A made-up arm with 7 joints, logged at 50 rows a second.
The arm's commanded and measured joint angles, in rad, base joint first. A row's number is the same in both.
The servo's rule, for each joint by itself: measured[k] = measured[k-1] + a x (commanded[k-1-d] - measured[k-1]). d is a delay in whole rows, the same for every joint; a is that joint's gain. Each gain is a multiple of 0.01, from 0.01 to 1. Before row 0 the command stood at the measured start. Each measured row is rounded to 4 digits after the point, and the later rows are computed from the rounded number. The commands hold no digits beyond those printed.
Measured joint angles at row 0:
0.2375 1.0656 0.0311 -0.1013 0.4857 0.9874 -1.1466
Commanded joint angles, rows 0 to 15:
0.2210 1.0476 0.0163 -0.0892 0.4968 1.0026 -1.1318
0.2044 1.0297 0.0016 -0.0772 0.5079 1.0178 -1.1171
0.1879 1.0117 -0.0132 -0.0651 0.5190 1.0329 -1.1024
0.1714 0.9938 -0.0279 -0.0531 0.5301 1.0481 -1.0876
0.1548 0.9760 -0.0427 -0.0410 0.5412 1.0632 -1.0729
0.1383 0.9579 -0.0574 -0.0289 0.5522 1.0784 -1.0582
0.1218 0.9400 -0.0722 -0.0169 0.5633 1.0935 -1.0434
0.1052 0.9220 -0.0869 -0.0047 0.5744 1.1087 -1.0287
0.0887 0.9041 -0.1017 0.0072 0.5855 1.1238 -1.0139
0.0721 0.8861 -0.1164 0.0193 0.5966 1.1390 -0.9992
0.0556 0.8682 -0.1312 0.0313 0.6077 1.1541 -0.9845
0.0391 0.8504 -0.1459 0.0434 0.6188 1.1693 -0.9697
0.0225 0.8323 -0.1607 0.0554 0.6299 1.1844 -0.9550
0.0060 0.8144 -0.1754 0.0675 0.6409 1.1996 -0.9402
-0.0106 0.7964 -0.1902 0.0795 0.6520 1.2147 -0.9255
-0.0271 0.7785 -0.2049 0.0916 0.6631 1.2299 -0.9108
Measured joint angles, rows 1 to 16:
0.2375 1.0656 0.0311 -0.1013 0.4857 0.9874 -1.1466
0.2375 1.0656 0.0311 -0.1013 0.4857 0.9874 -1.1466
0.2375 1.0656 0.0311 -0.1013 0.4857 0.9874 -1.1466
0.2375 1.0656 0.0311 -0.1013 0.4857 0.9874 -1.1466
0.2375 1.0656 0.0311 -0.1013 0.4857 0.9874 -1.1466
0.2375 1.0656 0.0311 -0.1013 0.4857 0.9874 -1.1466
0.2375 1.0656 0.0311 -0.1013 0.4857 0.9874 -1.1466
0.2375 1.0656 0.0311 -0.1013 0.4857 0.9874 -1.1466
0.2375 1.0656 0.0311 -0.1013 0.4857 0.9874 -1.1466
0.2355 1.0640 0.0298 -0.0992 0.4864 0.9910 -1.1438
0.2318 1.0609 0.0273 -0.0955 0.4877 0.9974 -1.1387
0.2265 1.0565 0.0237 -0.0903 0.4896 1.0059 -1.1318
0.2199 1.0509 0.0191 -0.0840 0.4920 1.0160 -1.1234
0.2121 1.0442 0.0135 -0.0767 0.4950 1.0273 -1.1138
0.2032 1.0364 0.0071 -0.0686 0.4984 1.0396 -1.1032
0.1934 1.0277 0.0000 -0.0598 0.5023 1.0525 -1.0918
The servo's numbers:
d 9
a 0.12 0.09 0.09 0.17 0.06 0.24 0.19

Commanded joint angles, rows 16 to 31:
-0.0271 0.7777 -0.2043 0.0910 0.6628 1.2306 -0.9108
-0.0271 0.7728 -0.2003 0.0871 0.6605 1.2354 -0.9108
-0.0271 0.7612 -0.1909 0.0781 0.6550 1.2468 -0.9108
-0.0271 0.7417 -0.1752 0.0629 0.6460 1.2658 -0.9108
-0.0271 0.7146 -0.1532 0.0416 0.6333 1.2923 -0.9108
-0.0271 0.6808 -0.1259 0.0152 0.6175 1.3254 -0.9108
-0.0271 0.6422 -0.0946 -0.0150 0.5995 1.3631 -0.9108
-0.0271 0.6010 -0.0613 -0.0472 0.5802 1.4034 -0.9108
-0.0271 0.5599 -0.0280 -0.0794 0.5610 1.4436 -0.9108
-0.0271 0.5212 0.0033 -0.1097 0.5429 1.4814 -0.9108
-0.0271 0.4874 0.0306 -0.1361 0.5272 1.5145 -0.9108
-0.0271 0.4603 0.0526 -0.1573 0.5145 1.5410 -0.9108
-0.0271 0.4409 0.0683 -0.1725 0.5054 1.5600 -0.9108
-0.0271 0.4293 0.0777 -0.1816 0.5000 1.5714 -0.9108
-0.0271 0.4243 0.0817 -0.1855 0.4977 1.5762 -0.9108
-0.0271 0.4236 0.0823 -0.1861 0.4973 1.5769 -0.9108
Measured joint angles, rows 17 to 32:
0.1828 1.0182 -0.0078 -0.0504 0.5066 1.0660 -1.0798
0.1715 1.0079 -0.0163 -0.0406 0.5113 1.0799 -1.0673
0.1596 0.9969 -0.0253 -0.0304 0.5164 1.0941 -1.0544
0.1471 0.9853 -0.0348 -0.0199 0.5219 1.1085 -1.0411
0.1341 0.9732 -0.0448 -0.0091 0.5277 1.1231 -1.0275
0.1207 0.9605 -0.0552 0.0019 0.5338 1.1378 -1.0137
0.1069 0.9474 -0.0660 0.0131 0.5402 1.1526 -0.9997
0.0928 0.9338 -0.0772 0.0244 0.5469 1.1675 -0.9856
0.0784 0.9198 -0.0887 0.0358 0.5539 1.1825 -0.9714
0.0657 0.9070 -0.0991 0.0452 0.5604 1.1940 -0.9599
0.0546 0.8949 -0.1082 0.0523 0.5664 1.2039 -0.9506
0.0448 0.8829 -0.1156 0.0567 0.5717 1.2142 -0.9430
0.0362 0.8702 -0.1210 0.0578 0.5762 1.2266 -0.9369
0.0286 0.8562 -0.1239 0.0550 0.5796 1.2424 -0.9319
0.0219 0.8404 -0.1241 0.0482 0.5819 1.2623 -0.9279
0.0160 0.8226 -0.1214 0.0375 0.5830 1.2865 -0.9247

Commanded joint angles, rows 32 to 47:
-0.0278 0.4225 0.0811 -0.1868 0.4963 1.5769 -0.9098
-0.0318 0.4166 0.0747 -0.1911 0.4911 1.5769 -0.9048
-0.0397 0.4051 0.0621 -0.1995 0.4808 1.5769 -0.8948
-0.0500 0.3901 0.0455 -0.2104 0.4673 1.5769 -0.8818
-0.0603 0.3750 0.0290 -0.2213 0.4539 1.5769 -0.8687
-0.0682 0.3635 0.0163 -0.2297 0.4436 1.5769 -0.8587
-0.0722 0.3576 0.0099 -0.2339 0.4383 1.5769 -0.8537
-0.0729 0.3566 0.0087 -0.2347 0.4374 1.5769 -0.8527
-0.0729 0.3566 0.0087 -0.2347 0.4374 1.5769 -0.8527
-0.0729 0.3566 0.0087 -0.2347 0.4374 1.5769 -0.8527
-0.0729 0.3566 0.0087 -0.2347 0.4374 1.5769 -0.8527
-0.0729 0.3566 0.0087 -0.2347 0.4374 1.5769 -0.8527
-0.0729 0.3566 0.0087 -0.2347 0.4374 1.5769 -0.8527
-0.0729 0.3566 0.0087 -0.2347 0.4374 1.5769 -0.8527
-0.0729 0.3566 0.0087 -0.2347 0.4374 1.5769 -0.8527
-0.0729 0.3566 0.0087 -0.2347 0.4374 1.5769 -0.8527
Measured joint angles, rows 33 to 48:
0.0108 0.8027 -0.1160 0.0231 0.5828 1.3146 -0.9221
0.0063 0.7808 -0.1081 0.0057 0.5815 1.3456 -0.9200
0.0023 0.7574 -0.0981 -0.0139 0.5792 1.3782 -0.9183
-0.0012 0.7331 -0.0865 -0.0347 0.5761 1.4109 -0.9169
-0.0043 0.7085 -0.0740 -0.0555 0.5724 1.4421 -0.9157
-0.0070 0.6844 -0.0612 -0.0754 0.5684 1.4704 -0.9148
-0.0094 0.6614 -0.0487 -0.0935 0.5643 1.4946 -0.9140
-0.0115 0.6401 -0.0370 -0.1091 0.5603 1.5142 -0.9134
-0.0134 0.6206 -0.0263 -0.1222 0.5565 1.5292 -0.9129
-0.0151 0.6028 -0.0166 -0.1332 0.5529 1.5406 -0.9123
-0.0171 0.5860 -0.0084 -0.1430 0.5492 1.5493 -0.9109
-0.0198 0.5697 -0.0021 -0.1526 0.5451 1.5559 -0.9078
-0.0234 0.5535 0.0022 -0.1624 0.5404 1.5609 -0.9029
-0.0278 0.5374 0.0046 -0.1724 0.5352 1.5647 -0.8964
-0.0326 0.5217 0.0057 -0.1821 0.5297 1.5676 -0.8892
-0.0374 0.5069 0.0061 -0.1909 0.5242 1.5698 -0.8825

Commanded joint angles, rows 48 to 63:
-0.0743 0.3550 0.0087 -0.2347 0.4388 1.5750 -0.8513
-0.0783 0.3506 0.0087 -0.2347 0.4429 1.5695 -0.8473
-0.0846 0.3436 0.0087 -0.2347 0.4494 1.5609 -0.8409
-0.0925 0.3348 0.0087 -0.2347 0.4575 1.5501 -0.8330
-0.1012 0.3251 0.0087 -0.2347 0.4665 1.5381 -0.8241
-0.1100 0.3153 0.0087 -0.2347 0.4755 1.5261 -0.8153
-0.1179 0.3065 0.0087 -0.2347 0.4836 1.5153 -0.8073
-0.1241 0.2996 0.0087 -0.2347 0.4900 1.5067 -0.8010
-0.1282 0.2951 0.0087 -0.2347 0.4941 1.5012 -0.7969
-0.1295 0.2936 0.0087 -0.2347 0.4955 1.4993 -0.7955
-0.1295 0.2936 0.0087 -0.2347 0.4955 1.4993 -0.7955
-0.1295 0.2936 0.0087 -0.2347 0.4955 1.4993 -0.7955
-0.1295 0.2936 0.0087 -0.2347 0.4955 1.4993 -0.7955
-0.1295 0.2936 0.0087 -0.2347 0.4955 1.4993 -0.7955
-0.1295 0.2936 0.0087 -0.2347 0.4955 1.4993 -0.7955
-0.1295 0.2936 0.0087 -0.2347 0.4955 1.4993 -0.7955
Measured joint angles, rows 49 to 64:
-0.0417 0.4934 0.0063 -0.1983 0.5190 1.5715 -0.8768
-0.0454 0.4811 0.0065 -0.2045 0.5141 1.5728 -0.8722
-0.0487 0.4699 0.0067 -0.2096 0.5095 1.5738 -0.8685
-0.0516 0.4597 0.0069 -0.2139 0.5052 1.5745 -0.8655
-0.0542 0.4504 0.0071 -0.2174 0.5011 1.5751 -0.8631
-0.0564 0.4420 0.0072 -0.2203 0.4973 1.5755 -0.8611
-0.0584 0.4343 0.0073 -0.2227 0.4937 1.5758 -0.8595
-0.0601 0.4273 0.0074 -0.2247 0.4903 1.5761 -0.8582
-0.0616 0.4209 0.0075 -0.2264 0.4871 1.5763 -0.8572
-0.0631 0.4150 0.0076 -0.2278 0.4842 1.5760 -0.8561
-0.0649 0.4092 0.0077 -0.2290 0.4817 1.5744 -0.8544
-0.0673 0.4033 0.0078 -0.2300 0.4798 1.5712 -0.8518
-0.0703 0.3971 0.0079 -0.2308 0.4785 1.5661 -0.8482
-0.0740 0.3906 0.0080 -0.2315 0.4778 1.5594 -0.8436
-0.0783 0.3838 0.0081 -0.2320 0.4777 1.5514 -0.8382
-0.0831 0.3768 0.0082 -0.2325 0.4781 1.5427 -0.8323

